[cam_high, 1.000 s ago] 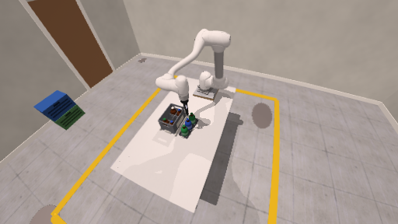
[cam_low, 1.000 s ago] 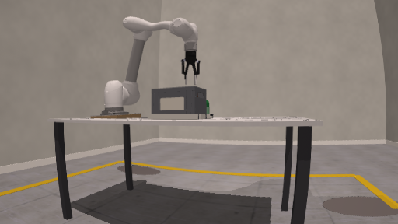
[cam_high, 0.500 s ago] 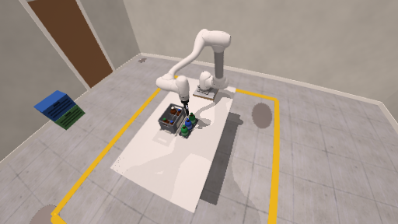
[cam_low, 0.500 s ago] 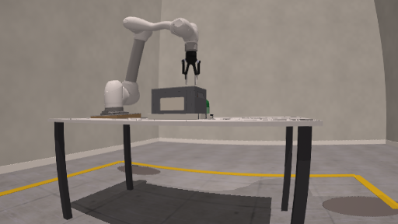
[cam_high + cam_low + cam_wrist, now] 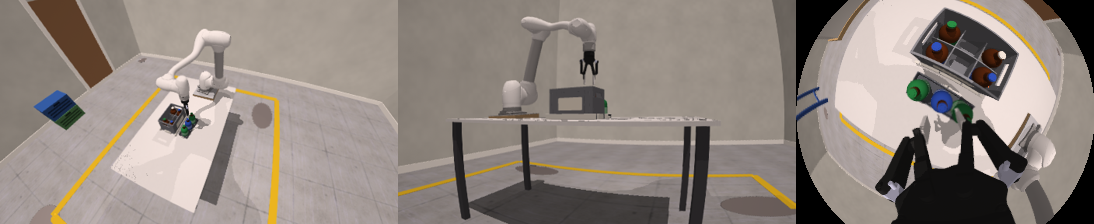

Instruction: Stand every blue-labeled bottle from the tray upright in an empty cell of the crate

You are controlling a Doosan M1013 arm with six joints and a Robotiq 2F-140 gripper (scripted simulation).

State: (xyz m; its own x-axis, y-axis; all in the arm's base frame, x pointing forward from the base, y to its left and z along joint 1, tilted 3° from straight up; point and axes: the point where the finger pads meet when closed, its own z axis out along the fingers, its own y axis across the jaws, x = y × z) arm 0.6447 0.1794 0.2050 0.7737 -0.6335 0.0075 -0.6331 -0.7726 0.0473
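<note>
Right now the blue-labeled bottle is 17 cm below my hand. From my hand the other things lie so: grey crate: 4 cm ahead, 19 cm to the right, 17 cm below; then tray: 25 cm below; then green bottle: 9 cm ahead, 1 cm to the left, 17 cm below.
</note>
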